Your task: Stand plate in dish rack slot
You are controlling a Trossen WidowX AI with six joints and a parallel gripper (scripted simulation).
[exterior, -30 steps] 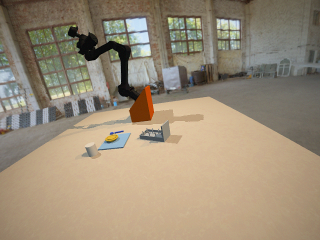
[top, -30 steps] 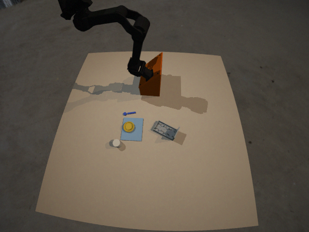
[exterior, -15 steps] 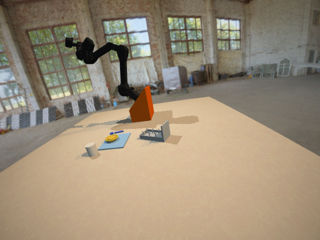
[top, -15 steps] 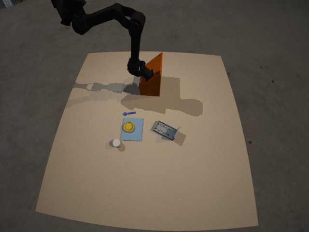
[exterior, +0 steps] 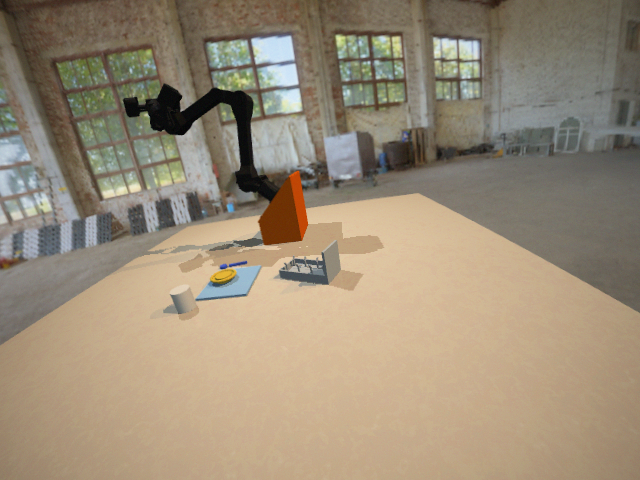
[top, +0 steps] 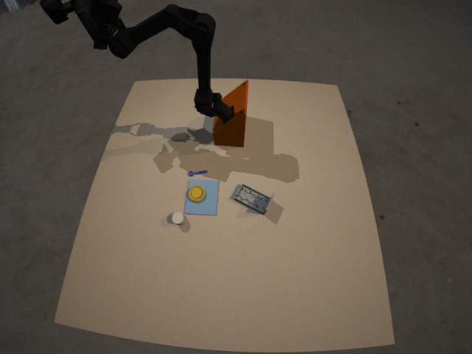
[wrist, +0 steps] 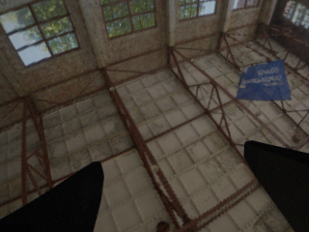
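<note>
My gripper tip is 580 mm above the yellow plate, 460 mm short of it and 280 mm to the right of it. Round my gripper tip: white cup 570 mm below, 570 mm ahead, 210 mm to the left; then blue spoon 590 mm below, 370 mm ahead, 270 mm to the left; then grey dish rack 570 mm below, 510 mm to the left, 500 mm ahead.
</note>
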